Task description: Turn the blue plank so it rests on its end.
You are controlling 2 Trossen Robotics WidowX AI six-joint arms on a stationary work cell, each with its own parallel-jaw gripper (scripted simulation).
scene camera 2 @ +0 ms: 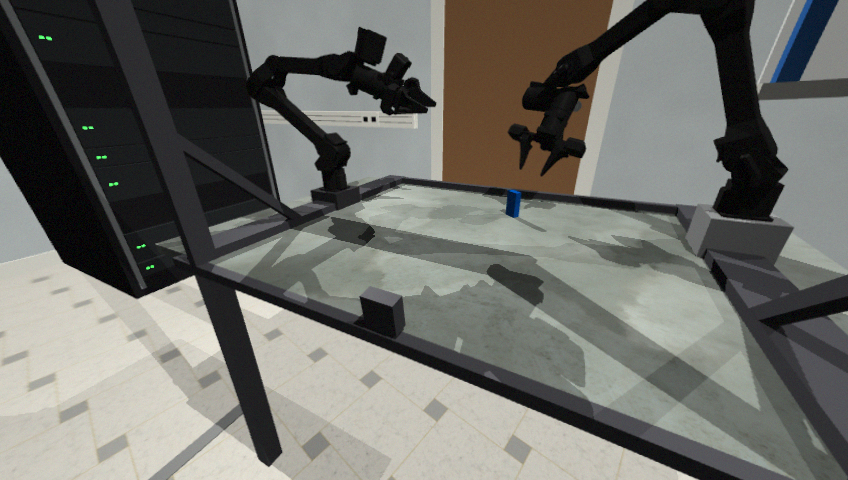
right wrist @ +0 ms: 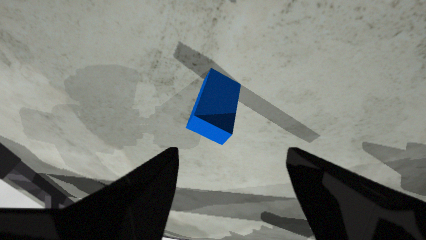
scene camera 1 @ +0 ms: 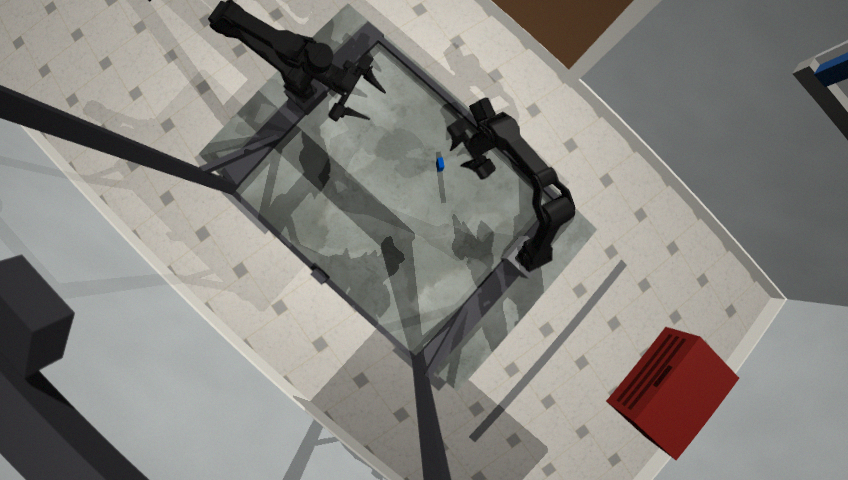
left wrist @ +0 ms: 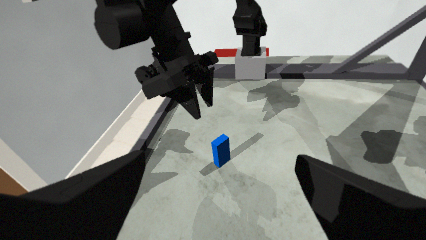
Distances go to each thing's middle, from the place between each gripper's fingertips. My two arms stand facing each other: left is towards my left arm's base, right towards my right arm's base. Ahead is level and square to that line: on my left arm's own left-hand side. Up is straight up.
The blue plank (right wrist: 213, 115) is 110 mm below my right hand (scene camera 2: 530, 172), 40 mm to the left of it and 40 mm behind it.
The blue plank is 25 cm to the right of my left hand (scene camera 2: 431, 108), 25 cm below it and 4 cm ahead of it.
